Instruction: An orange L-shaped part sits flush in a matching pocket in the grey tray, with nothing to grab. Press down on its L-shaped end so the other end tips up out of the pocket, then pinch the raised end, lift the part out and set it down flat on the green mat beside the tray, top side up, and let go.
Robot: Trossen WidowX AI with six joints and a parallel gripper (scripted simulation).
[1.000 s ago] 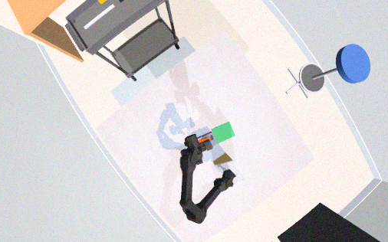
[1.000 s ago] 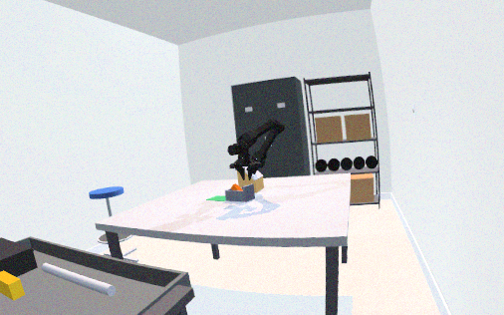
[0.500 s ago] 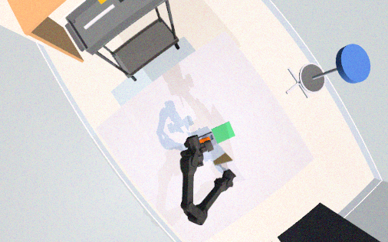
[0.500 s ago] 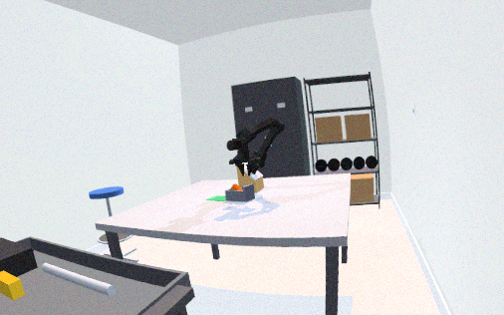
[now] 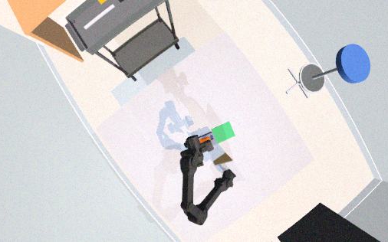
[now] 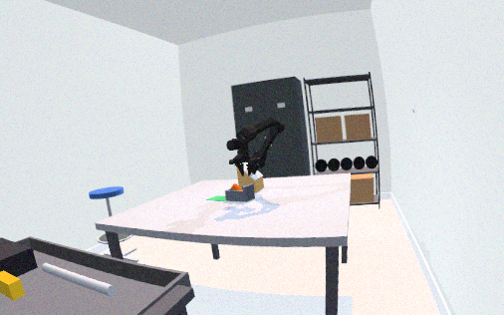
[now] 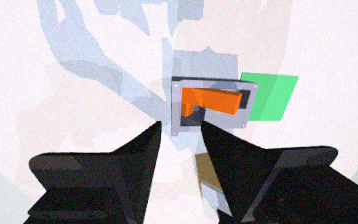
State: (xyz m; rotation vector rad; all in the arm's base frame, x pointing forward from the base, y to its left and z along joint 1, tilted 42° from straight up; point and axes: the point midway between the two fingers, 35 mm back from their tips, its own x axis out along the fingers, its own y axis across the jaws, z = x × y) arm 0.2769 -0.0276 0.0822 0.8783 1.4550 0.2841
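Now: the orange L-shaped part 100 mm below my gripper tip, 40 mm to the right of it and 20 mm behind it. The rest, counted from my gripper tip: green mat 200 mm to the right, 160 mm below, 80 mm behind.
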